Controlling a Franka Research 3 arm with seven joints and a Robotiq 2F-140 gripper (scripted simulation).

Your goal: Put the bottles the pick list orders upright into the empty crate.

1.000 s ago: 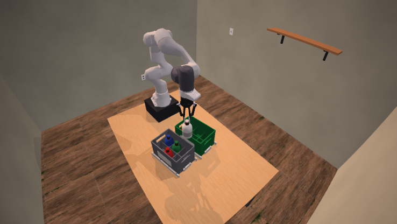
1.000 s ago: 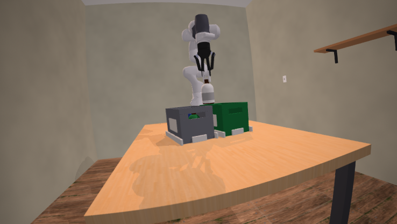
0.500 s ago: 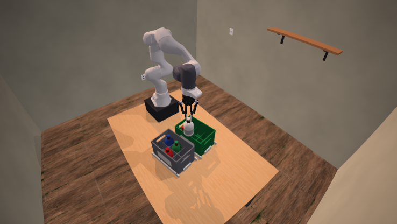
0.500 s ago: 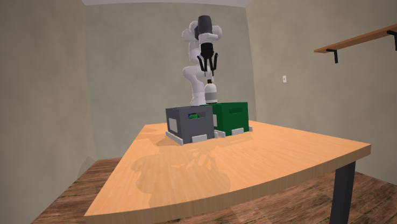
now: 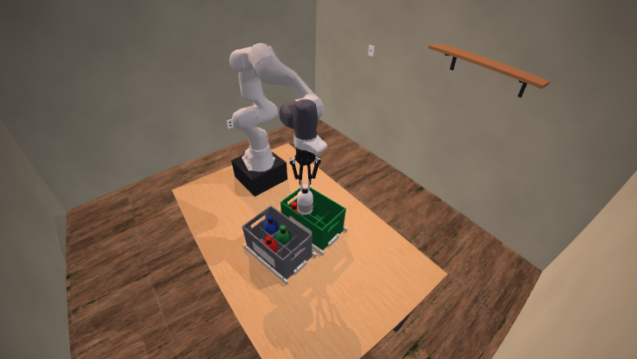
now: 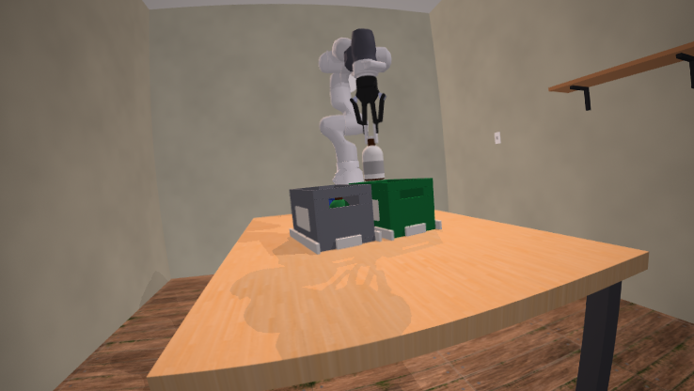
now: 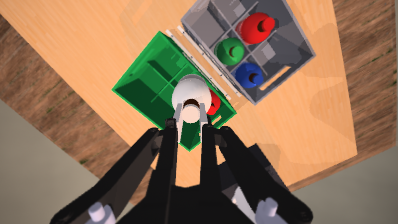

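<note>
My hand is 8 cm above the white-labelled bottle. From my hand the other things lie so: green crate (1 cm behind, 5 cm to the left, 26 cm below); then blue-label bottle (8 cm behind, 15 cm to the right, 26 cm below); then green-label bottle (1 cm ahead, 14 cm to the right, 26 cm below).
</note>
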